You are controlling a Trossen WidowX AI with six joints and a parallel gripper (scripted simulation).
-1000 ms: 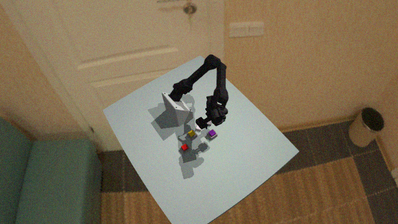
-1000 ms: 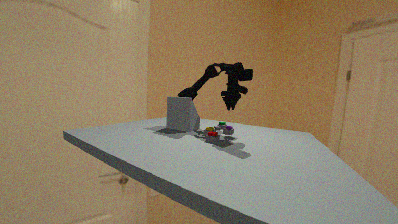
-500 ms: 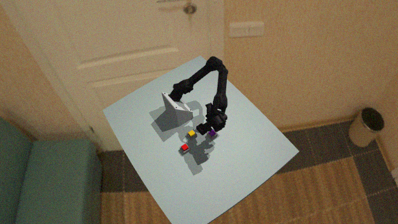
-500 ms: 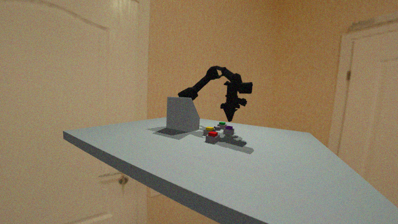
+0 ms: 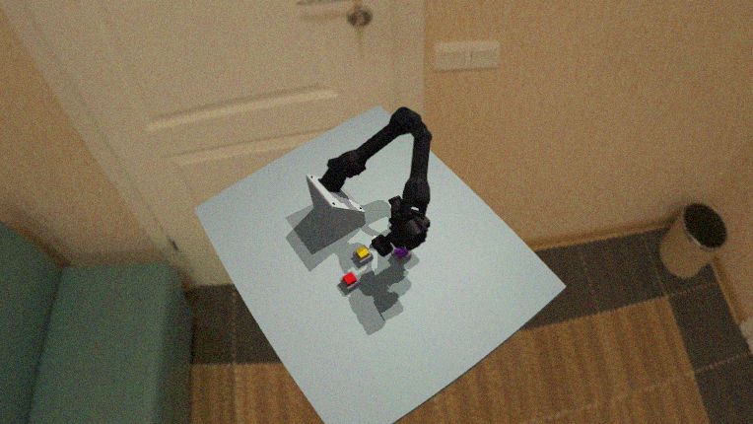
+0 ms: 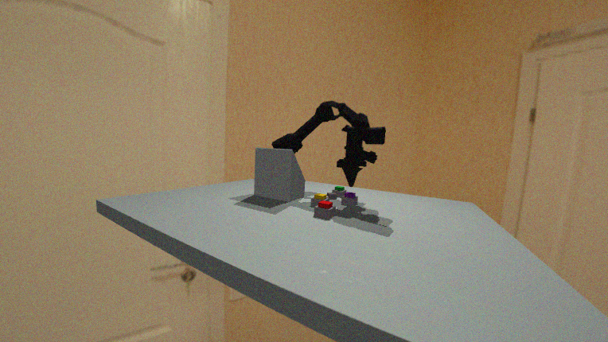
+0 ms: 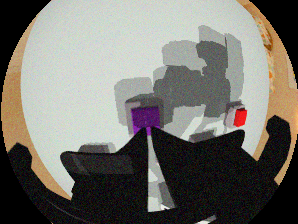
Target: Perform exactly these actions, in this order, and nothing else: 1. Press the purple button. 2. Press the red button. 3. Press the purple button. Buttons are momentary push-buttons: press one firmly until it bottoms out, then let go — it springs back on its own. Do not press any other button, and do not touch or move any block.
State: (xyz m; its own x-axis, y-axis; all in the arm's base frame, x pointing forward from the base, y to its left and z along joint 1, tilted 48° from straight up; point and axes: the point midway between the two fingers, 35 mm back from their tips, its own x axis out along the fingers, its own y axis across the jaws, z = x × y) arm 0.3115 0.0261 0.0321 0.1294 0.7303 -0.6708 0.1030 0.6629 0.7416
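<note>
Right now the purple button is 30 mm below my gripper tip. Round my gripper tip: green button (70 mm behind, 110 mm to the left, 30 mm below); red button (40 mm behind, 190 mm to the right, 30 mm below); yellow button (90 mm behind, 90 mm to the right, 30 mm below).
</note>
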